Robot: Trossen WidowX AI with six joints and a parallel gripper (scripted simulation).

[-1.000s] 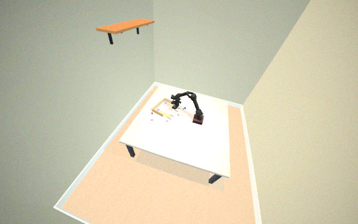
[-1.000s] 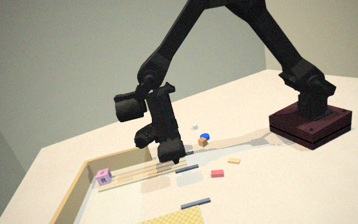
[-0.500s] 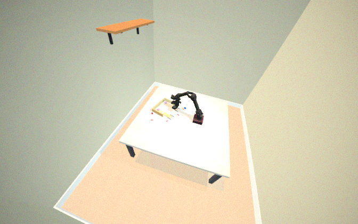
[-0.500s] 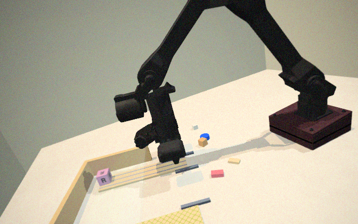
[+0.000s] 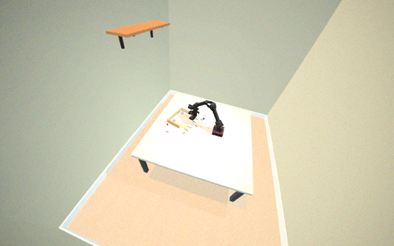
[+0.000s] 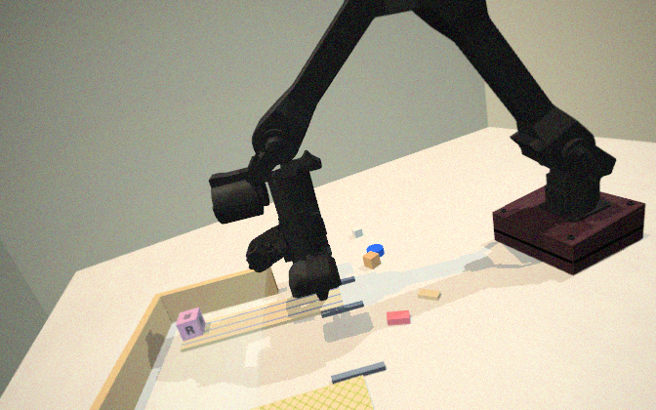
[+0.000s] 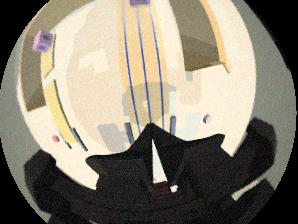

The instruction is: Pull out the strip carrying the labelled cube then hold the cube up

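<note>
My gripper tip is 100 mm past the orange cube and 50 mm to the left of it. The rest, counted from my gripper tip: blue disc (120 mm behind, 80 mm to the right).
</note>
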